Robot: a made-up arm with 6 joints.
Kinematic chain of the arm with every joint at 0, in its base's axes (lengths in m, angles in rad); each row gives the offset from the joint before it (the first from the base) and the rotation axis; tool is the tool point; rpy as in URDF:
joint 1: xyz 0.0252 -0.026 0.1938 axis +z
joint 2: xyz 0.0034 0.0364 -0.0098 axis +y
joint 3: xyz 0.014 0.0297 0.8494 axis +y
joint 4: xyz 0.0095 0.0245 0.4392 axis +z
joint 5: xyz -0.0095 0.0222 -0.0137 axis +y
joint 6: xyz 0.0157 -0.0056 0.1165 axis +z
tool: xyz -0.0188 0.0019 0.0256 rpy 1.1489 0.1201 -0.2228
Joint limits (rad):
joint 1: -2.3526..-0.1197
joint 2: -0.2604..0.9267
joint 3: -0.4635..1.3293
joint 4: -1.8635..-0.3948
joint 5: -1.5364..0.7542
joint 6: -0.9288..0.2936
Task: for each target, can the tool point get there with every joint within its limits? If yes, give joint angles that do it. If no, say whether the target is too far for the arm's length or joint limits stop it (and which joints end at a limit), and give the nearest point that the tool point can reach.
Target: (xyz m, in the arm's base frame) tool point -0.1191 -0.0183 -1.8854
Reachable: no: too far | nearest point -0.6419 -0.8149 0.2678 | short by 2.355 m
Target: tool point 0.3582 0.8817 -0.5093
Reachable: no: joint limits stop it (at a limit: joint 1, joint 2, joint 3, joint 4, joint 5, joint 6) | nearest point 1.0206 0.0819 0.3412 | short by 1.342 m
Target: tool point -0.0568 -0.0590 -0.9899
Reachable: no: joint limits stop it (at a limit: joint 1, joint 2, joint 3, joint 5, joint 6) | nearest point -0.6412 -0.8154 0.2678 | short by 1.580 m
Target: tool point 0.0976 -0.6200 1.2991
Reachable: yes | joints -1.7750 0.1012 0.9434 -1.1653 -0.6764 -0.6412
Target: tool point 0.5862 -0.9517 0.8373
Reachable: yes | joints -1.1112 0.6326 0.8753 -0.6178 0.3343 -0.6726
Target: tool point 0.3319 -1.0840 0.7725
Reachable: yes | joints -1.3994 0.6551 1.0082 -0.9291 -0.0665 -0.7200
